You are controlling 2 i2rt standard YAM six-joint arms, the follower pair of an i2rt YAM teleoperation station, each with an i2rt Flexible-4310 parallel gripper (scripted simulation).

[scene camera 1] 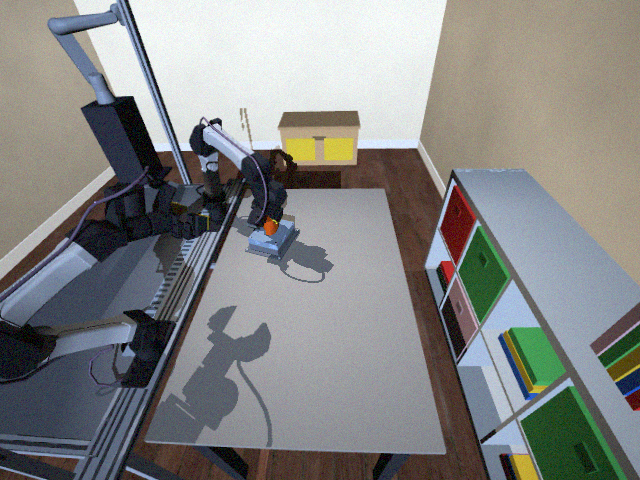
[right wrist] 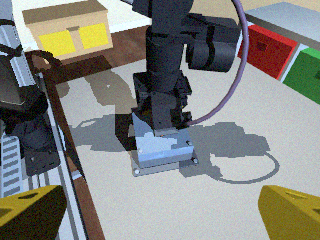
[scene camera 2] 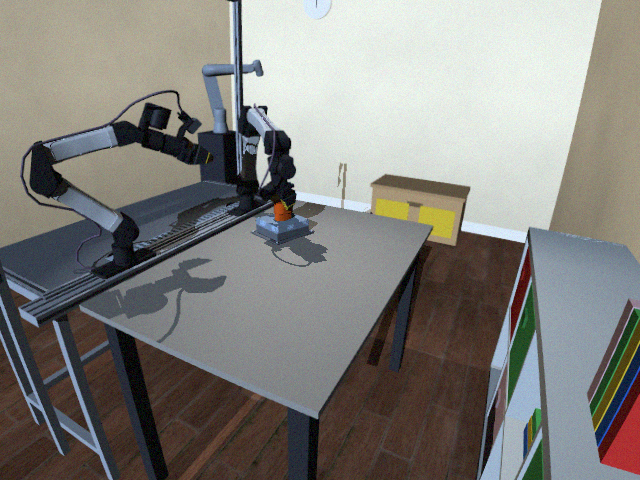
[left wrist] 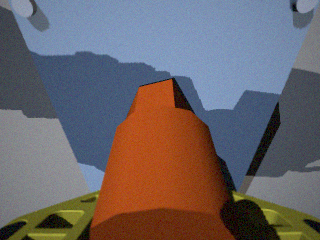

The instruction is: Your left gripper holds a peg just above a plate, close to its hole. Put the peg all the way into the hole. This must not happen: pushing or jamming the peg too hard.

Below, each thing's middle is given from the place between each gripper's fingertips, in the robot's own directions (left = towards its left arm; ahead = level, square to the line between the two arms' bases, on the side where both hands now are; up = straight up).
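Scene:
With the orange peg [left wrist: 163, 169], my left hand is 2 cm above it. The blue plate [scene camera 1: 258, 237] is 7 cm below my left hand.
As for my right hand [scene camera 1: 198, 213], the orange peg is 14 cm ahead of it, 25 cm to the left of it and 23 cm below it. The blue plate lies 13 cm ahead of my right hand, 24 cm to the left of it and 28 cm below it.

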